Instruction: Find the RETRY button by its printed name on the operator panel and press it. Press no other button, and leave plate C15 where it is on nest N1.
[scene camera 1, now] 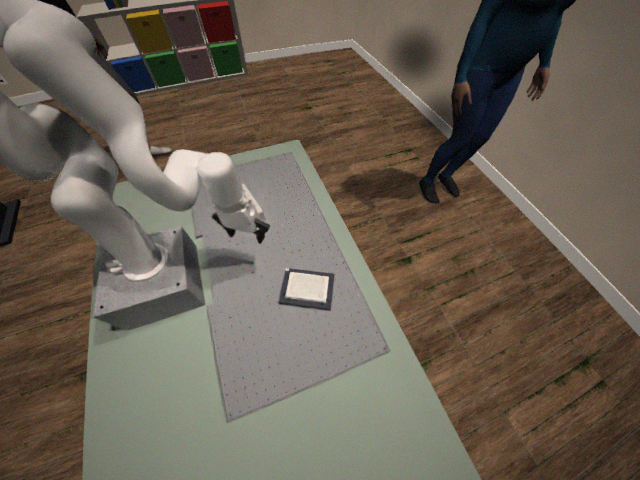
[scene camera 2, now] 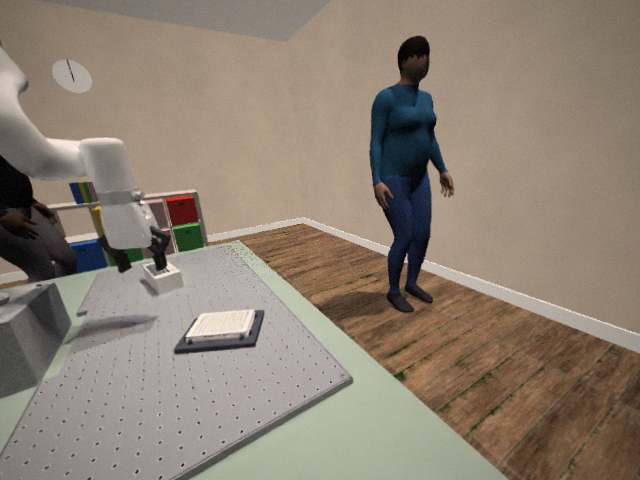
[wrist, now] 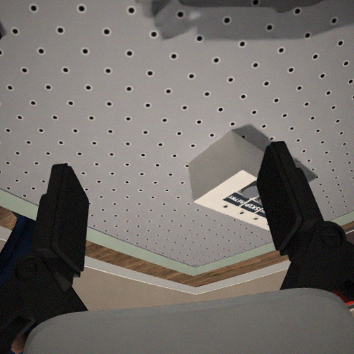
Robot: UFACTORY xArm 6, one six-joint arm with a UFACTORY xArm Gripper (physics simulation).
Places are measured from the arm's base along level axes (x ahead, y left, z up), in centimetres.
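Pixels of known places: gripper, fingertip midpoint: (scene camera 1: 247,236) (scene camera 2: 144,269); arm's base, origin of the base link: (scene camera 1: 146,262).
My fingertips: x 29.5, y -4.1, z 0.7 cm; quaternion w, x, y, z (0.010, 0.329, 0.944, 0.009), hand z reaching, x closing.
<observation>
Ahead of a thing's pixels: the offset from my fingertips to its top centre. Level surfaces: height alone.
The operator panel @(dz -7.3, dx +3.6, dy +21.4 cm) (scene camera 2: 170,281) (wrist: 215,170) is a small pale box on the pegboard. In the wrist view its printed labels include RETRY (wrist: 236,198) and SKIP (wrist: 249,205); a grey round button (wrist: 249,190) shows partly near them, and the rest is hidden behind the right-hand finger. In scene camera 1 the panel does not show. My gripper (scene camera 1: 245,237) (scene camera 2: 142,268) (wrist: 170,171) is open and empty, above the pegboard, tilted, in front of the panel in scene camera 2. A cream plate @(dz -10.3, dx +11.6, dy -18.5 cm) (scene camera 1: 307,287) (scene camera 2: 222,324) lies flat on a dark nest @(dz -10.7, dx +11.6, dy -18.5 cm) (scene camera 1: 305,305) (scene camera 2: 217,347); its code is not legible.
The grey pegboard @(dz -12.9 cm) (scene camera 1: 289,356) (scene camera 2: 206,408) (wrist: 115,95) lies on the green table @(dz -14.2 cm) (scene camera 1: 155,403) (scene camera 2: 315,439). The arm's grey base block (scene camera 1: 155,304) (scene camera 2: 31,330) stands beside it. A person (scene camera 1: 496,62) (scene camera 2: 408,134) stands on the floor beyond the table, and a shelf with coloured bins stands behind.
</observation>
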